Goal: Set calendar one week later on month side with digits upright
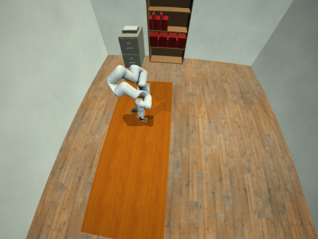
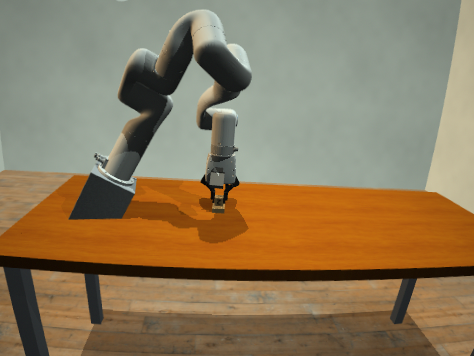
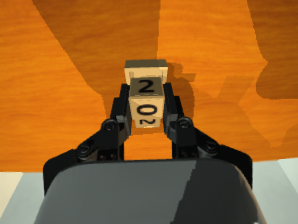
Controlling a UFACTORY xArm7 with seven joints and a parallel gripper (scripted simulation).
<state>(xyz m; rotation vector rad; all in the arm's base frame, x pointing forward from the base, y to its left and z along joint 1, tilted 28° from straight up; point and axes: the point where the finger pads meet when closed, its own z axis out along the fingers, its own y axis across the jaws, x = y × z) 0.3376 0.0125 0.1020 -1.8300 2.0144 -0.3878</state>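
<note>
My gripper is now 20 mm to the right of the wooden tray and 40 mm above it.
</note>
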